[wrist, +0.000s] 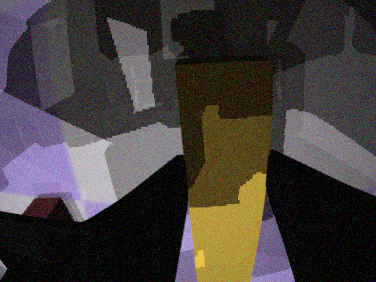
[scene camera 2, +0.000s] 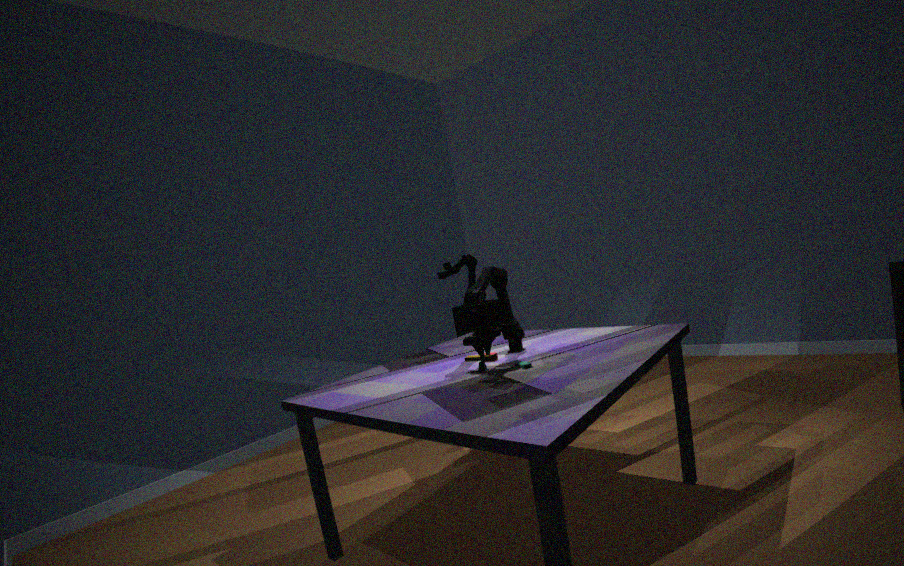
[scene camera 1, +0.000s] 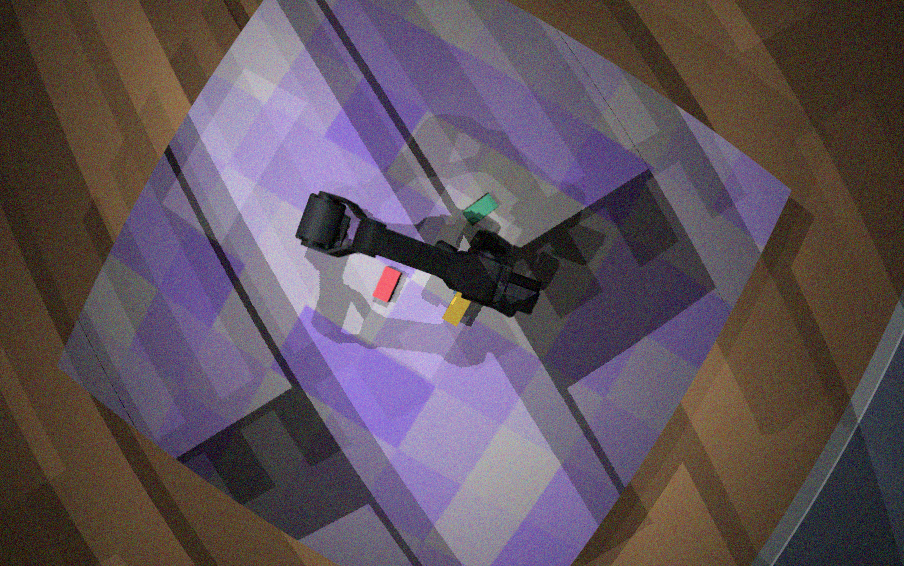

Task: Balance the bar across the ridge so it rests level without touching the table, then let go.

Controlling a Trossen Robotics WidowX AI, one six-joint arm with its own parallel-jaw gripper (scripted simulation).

Labels:
gripper: holds a yellow bar (wrist: 225, 103)

